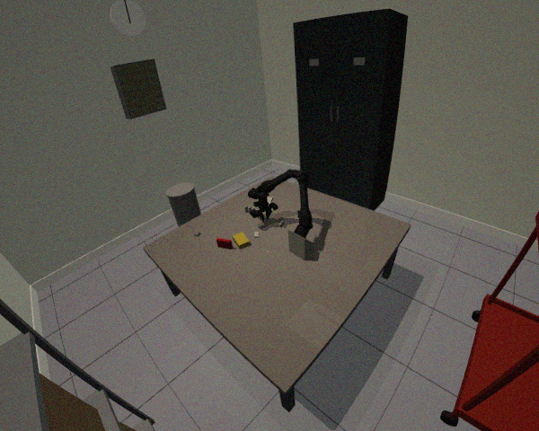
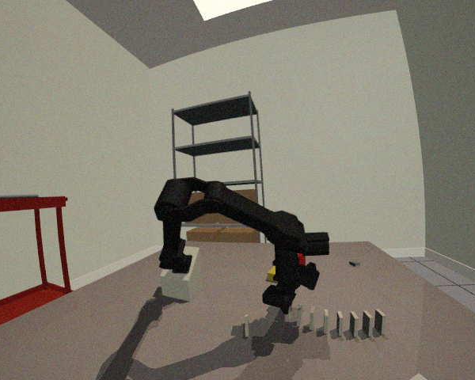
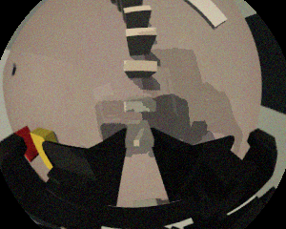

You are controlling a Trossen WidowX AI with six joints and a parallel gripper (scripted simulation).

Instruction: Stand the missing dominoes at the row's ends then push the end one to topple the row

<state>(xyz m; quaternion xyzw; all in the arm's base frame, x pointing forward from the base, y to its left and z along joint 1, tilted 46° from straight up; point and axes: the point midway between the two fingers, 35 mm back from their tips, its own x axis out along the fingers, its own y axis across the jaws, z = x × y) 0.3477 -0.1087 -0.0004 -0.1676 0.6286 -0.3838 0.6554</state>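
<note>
Right now the yellow block is 10 mm behind my gripper tip, 240 mm to the left of it and 10 mm below it. Also, from my gripper tip: white sheet (220 mm ahead, 220 mm to the right, 20 mm below); then red block (40 mm ahead, 330 mm to the left).
</note>
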